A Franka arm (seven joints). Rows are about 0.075 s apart.
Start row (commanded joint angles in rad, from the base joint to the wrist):
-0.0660 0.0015 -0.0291 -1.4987 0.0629 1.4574 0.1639
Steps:
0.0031 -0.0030 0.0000 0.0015 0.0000 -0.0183 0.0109
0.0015 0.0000 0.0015 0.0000 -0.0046 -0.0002 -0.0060
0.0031 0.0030 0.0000 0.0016 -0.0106 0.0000 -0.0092
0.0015 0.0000 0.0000 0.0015 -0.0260 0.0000 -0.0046
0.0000 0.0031 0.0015 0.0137 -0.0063 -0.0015 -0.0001
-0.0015 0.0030 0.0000 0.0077 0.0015 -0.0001 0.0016
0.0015 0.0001 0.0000 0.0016 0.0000 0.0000 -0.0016
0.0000 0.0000 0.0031 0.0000 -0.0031 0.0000 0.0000
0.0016 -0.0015 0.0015 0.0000 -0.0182 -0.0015 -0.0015
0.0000 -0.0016 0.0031 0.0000 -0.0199 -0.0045 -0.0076
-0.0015 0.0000 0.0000 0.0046 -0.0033 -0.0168 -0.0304
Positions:
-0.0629 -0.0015 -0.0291 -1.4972 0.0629 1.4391 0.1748
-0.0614 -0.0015 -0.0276 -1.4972 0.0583 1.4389 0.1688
-0.0583 0.0015 -0.0276 -1.4956 0.0477 1.4389 0.1596
-0.0568 0.0015 -0.0276 -1.4941 0.0217 1.4389 0.1550
-0.0568 0.0046 -0.0261 -1.4804 0.0154 1.4374 0.1549
-0.0583 0.0076 -0.0261 -1.4727 0.0169 1.4373 0.1565
-0.0568 0.0077 -0.0261 -1.4711 0.0169 1.4373 0.1549
-0.0568 0.0077 -0.0230 -1.4711 0.0138 1.4373 0.1549
-0.0552 0.0062 -0.0215 -1.4711 -0.0044 1.4358 0.1534
-0.0552 0.0046 -0.0184 -1.4711 -0.0243 1.4313 0.1458
-0.0567 0.0046 -0.0184 -1.4665 -0.0276 1.4145 0.1154

